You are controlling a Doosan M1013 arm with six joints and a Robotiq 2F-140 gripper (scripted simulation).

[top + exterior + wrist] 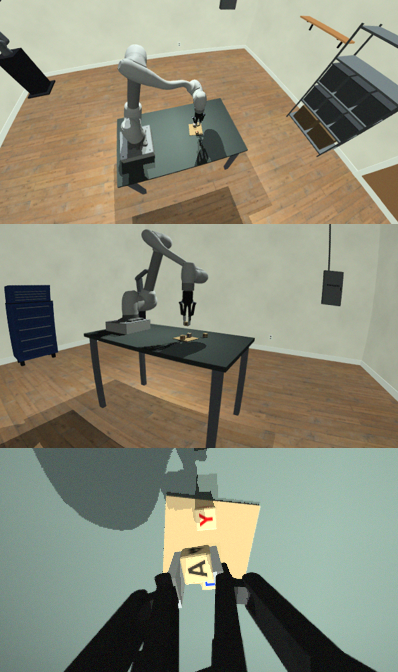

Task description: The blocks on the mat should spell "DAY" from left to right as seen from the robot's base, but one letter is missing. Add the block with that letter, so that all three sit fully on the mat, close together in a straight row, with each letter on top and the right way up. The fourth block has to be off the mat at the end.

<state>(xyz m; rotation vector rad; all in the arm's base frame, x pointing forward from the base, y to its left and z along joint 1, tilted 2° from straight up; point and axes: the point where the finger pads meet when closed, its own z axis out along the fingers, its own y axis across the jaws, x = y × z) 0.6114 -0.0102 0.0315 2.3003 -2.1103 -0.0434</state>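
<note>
My gripper is now 10 mm past the tan mat, 20 mm to the right of it and 140 mm above it. The rest, counted from my hand: blue D block: 20 mm behind, 70 mm to the left, 120 mm below; then red Y block: 10 mm behind, 30 mm to the right, 120 mm below.
</note>
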